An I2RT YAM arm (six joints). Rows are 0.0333 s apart.
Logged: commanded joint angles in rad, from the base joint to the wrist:
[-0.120, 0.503, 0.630, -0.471, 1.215, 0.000]
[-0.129, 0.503, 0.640, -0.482, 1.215, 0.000]
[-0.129, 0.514, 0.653, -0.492, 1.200, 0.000]
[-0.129, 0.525, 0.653, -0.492, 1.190, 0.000]
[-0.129, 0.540, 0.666, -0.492, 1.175, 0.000]
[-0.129, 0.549, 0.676, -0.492, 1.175, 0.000]
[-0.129, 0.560, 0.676, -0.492, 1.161, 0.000]
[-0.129, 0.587, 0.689, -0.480, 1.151, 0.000]
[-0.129, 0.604, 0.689, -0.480, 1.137, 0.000]
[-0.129, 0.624, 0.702, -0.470, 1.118, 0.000]
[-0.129, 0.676, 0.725, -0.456, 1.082, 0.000]
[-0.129, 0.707, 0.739, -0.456, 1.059, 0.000]
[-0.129, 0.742, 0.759, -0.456, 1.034, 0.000]
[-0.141, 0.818, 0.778, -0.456, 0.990, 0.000]
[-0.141, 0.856, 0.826, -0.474, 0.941, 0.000]
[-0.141, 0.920, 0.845, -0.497, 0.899, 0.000]
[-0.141, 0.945, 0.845, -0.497, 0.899, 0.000]
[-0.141, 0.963, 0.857, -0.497, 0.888, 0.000]
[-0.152, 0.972, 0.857, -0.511, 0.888, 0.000]
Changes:
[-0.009, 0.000, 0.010, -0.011, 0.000, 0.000]
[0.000, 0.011, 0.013, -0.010, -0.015, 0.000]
[0.000, 0.011, 0.000, 0.000, -0.010, 0.000]
[0.000, 0.015, 0.013, 0.000, -0.015, 0.000]
[0.000, 0.009, 0.010, 0.000, 0.000, 0.000]
[0.000, 0.011, 0.000, 0.000, -0.014, 0.000]
[0.000, 0.027, 0.013, 0.012, -0.010, 0.000]
[0.000, 0.017, 0.000, 0.000, -0.014, 0.000]
[0.000, 0.020, 0.013, 0.010, -0.019, 0.000]
[0.000, 0.052, 0.023, 0.014, -0.036, 0.000]
[0.000, 0.031, 0.014, 0.000, -0.023, 0.000]
[0.000, 0.035, 0.020, 0.000, -0.025, 0.000]
[-0.012, 0.076, 0.019, 0.000, -0.044, 0.000]
[0.000, 0.038, 0.048, -0.018, -0.049, 0.000]
[0.000, 0.064, 0.019, -0.023, -0.042, 0.000]
[0.000, 0.025, 0.000, 0.000, 0.000, 0.000]
[0.000, 0.018, 0.012, 0.000, -0.011, 0.000]
[-0.011, 0.009, 0.000, -0.014, 0.000, 0.000]

